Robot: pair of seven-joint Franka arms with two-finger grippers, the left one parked.
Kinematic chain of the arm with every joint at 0, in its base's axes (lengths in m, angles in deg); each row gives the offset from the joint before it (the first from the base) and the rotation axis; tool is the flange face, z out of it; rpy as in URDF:
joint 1: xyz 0 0 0.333 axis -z
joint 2: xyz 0 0 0 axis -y
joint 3: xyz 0 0 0.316 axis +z
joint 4: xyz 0.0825 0 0 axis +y
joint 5: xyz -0.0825 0 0.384 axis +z
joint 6: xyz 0 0 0 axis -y
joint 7: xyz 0.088 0 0 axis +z
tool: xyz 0 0 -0.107 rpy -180 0 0
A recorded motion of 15 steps. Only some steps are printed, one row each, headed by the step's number.
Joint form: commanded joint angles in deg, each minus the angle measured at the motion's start. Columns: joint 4, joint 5, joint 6, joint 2, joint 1, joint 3, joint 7.
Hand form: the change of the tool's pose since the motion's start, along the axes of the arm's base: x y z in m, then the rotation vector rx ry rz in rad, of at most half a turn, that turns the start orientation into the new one. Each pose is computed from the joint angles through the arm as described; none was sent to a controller.
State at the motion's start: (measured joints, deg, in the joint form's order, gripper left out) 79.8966 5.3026 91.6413 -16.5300 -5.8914 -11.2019 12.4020
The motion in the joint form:
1: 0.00 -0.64 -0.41 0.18 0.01 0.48 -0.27
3: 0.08 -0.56 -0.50 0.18 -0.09 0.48 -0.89
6: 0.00 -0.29 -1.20 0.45 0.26 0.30 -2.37
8: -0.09 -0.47 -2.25 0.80 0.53 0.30 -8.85
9: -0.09 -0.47 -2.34 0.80 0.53 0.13 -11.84
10: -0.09 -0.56 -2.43 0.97 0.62 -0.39 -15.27
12: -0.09 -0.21 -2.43 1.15 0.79 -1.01 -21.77
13: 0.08 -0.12 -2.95 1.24 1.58 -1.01 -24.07
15: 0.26 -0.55 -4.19 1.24 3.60 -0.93 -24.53
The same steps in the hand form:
1: -0.0013 0.0034 0.0011 -0.0081 0.0054 0.0046
3: -0.0015 0.0046 0.0004 -0.0073 0.0087 -0.0046
6: -0.0040 -0.0004 0.0031 -0.0042 0.0154 -0.0394
8: -0.0075 -0.0036 0.0063 -0.0150 0.0311 -0.1557
9: -0.0078 -0.0052 0.0062 -0.0203 0.0348 -0.2105
10: -0.0091 -0.0113 0.0082 -0.0287 0.0355 -0.2802
12: -0.0104 -0.0185 0.0104 -0.0339 0.0370 -0.4071
13: -0.0127 -0.0269 0.0094 -0.0362 0.0497 -0.4606
15: -0.0179 -0.0485 0.0062 -0.0453 0.0751 -0.5010

